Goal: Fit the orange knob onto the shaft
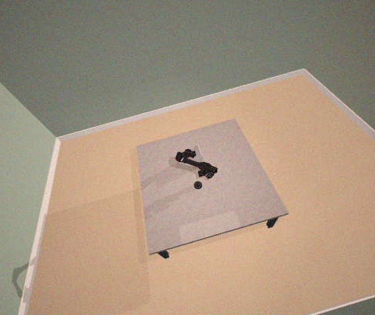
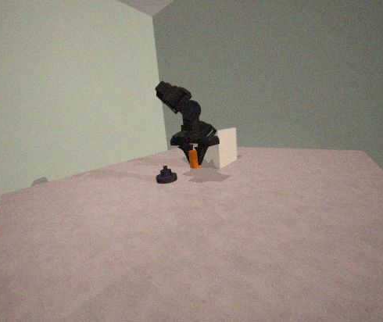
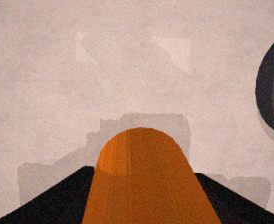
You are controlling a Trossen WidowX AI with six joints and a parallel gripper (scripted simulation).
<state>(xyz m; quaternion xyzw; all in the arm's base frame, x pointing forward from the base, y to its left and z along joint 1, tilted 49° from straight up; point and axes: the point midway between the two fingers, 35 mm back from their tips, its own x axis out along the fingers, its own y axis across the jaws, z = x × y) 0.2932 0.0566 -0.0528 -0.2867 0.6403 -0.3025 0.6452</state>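
Now: gripper tip 120 mm to the left of the dark round pedestal, 40 mm short of it and 40 mm above it. From my gripper tip the other things lie so: orange knob: 20 mm above.
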